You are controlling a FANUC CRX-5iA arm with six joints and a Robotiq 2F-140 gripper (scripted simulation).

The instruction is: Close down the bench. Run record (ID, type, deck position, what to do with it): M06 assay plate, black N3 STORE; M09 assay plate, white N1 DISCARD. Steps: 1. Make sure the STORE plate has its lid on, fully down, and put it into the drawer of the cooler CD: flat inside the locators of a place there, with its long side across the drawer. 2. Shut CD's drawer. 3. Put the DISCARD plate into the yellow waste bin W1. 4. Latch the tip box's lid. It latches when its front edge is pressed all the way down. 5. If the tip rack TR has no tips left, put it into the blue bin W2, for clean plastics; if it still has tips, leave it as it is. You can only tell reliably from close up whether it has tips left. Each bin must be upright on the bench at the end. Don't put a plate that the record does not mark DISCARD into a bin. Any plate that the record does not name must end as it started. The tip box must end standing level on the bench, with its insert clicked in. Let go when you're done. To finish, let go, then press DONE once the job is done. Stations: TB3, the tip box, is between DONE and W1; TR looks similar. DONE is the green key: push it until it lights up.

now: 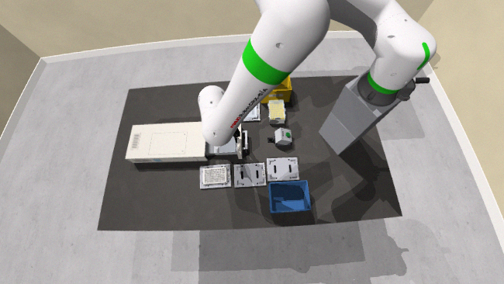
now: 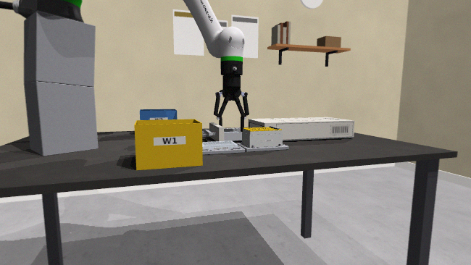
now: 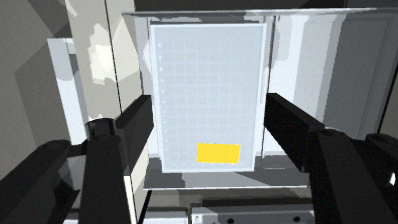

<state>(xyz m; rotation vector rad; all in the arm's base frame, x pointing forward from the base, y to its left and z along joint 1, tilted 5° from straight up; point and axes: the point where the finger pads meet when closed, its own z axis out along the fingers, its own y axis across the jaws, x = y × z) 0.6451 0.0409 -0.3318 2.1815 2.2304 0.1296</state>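
Now: the drawer 3 cm ahead of my hand and 2 cm below it. From my hand the other things lie so: white assay plate 6 cm ahead, 19 cm to the left, 4 cm below; cooler CD 18 cm ahead, 2 cm below; yellow tip rack TR 6 cm ahead, 20 cm to the right, 1 cm below.
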